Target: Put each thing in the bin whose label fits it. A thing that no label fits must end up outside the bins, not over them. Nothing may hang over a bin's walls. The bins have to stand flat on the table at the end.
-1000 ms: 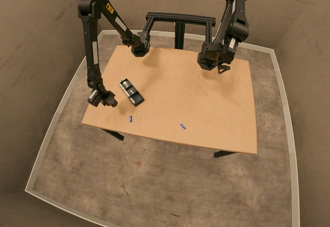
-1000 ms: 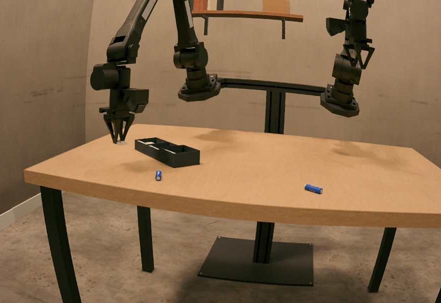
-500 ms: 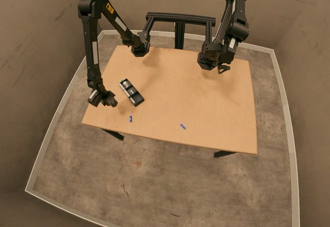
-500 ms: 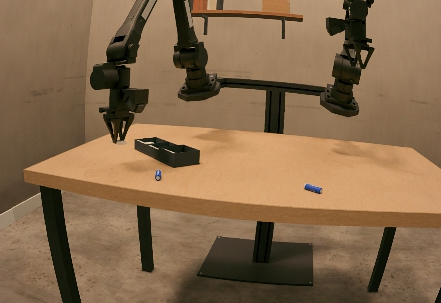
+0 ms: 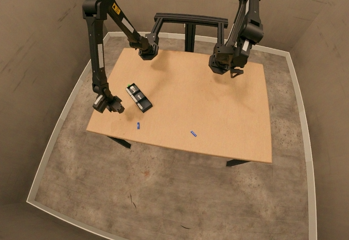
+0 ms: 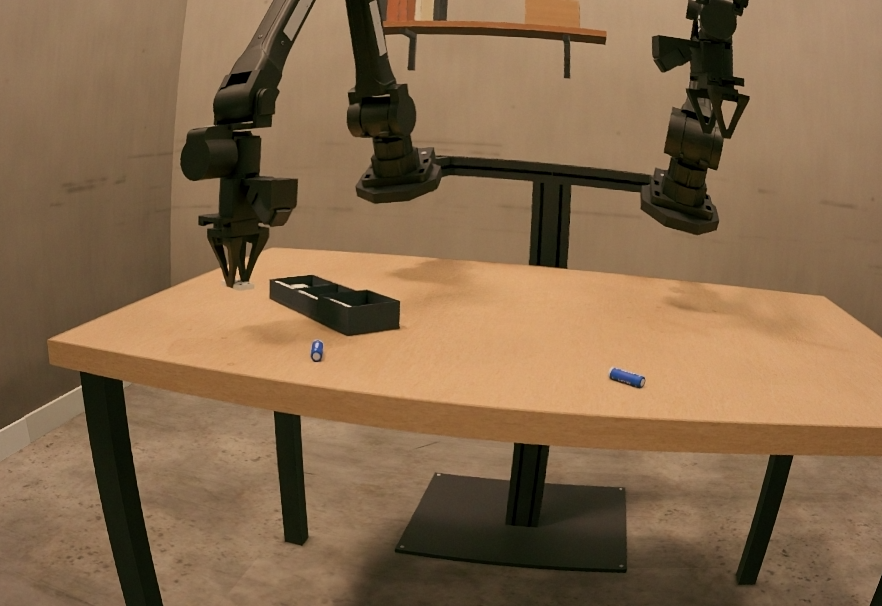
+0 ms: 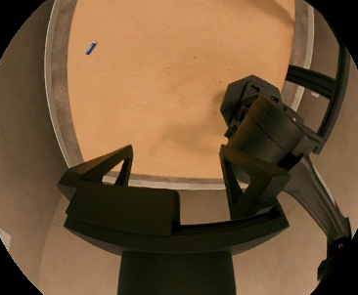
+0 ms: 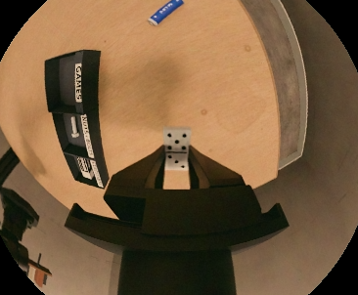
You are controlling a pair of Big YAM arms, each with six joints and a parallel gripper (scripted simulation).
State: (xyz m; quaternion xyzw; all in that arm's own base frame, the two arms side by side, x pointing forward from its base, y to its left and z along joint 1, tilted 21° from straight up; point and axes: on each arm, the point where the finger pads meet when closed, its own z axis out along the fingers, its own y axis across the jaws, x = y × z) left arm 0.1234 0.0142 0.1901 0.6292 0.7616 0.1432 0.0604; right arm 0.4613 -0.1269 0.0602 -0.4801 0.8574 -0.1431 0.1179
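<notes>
Now: the flat white block right at my right hand. From my right hand the other things lie so: eraser: 210 mm behind, 60 mm below; black bin tray: 150 mm behind, 70 mm to the left, 50 mm below; white bolt: 160 mm behind, 80 mm to the left, 60 mm below.
</notes>
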